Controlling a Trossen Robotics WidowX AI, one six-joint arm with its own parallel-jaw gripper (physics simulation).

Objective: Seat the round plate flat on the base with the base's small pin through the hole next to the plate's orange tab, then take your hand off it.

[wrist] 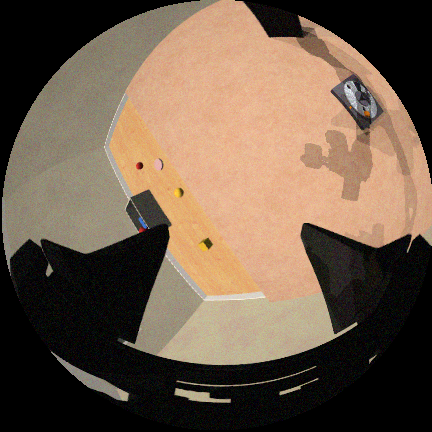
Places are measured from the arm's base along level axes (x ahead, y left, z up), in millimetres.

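Pixels of known places: gripper, fingertip midpoint: [237, 230].
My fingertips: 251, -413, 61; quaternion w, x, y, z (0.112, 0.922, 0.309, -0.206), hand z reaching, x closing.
Note:
Ahead of a thing's pixels: the offset from my fingertips to its top centre, as dx, dy, dz. "*": to the spot under its first point.
A dark, roughly square base @(* -8, +269, -311) [339, 93] lies on the peach-coloured surface at the upper right of the wrist view. A silvery round plate @(+40, +316, -283) [354, 100] with dark openings shows on it, with an orange tab @(+70, +281, -283) [367, 113] near the lower right side and a smaller orange spot at the left. The base's small pin, the hole next to the tab and whether the plate lies fully flat are too small to tell. My gripper [237, 230] is open and empty, its two black fingers wide apart, well away from the base and plate.
A wooden strip [190, 220] at the left bears a red ball [139, 165], a pink disc [158, 164], a yellow ball [179, 192] and a yellow cube [205, 244]. A dark box [150, 207] stands at its edge, partly behind the left finger. Arm shadows fall near the base.

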